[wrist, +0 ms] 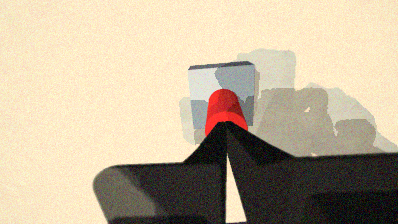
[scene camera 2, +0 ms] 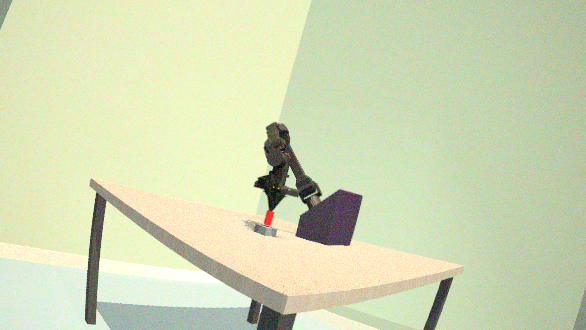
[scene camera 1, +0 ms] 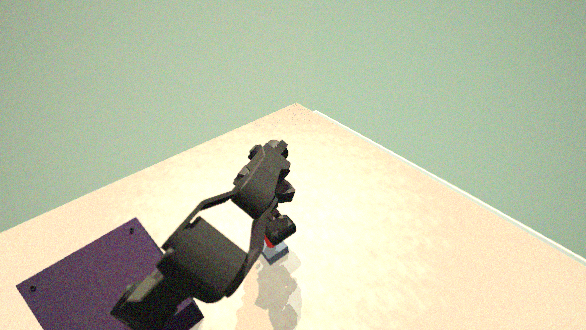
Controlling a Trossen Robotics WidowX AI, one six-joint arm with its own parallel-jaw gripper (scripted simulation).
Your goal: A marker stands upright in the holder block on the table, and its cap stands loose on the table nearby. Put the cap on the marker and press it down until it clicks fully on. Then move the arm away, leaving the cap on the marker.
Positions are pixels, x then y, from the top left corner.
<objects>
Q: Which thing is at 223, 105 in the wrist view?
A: A red cap.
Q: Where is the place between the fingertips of the gripper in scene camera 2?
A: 270, 211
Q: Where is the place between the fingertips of the gripper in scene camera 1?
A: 268, 230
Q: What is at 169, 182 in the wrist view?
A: The gripper.
</objects>
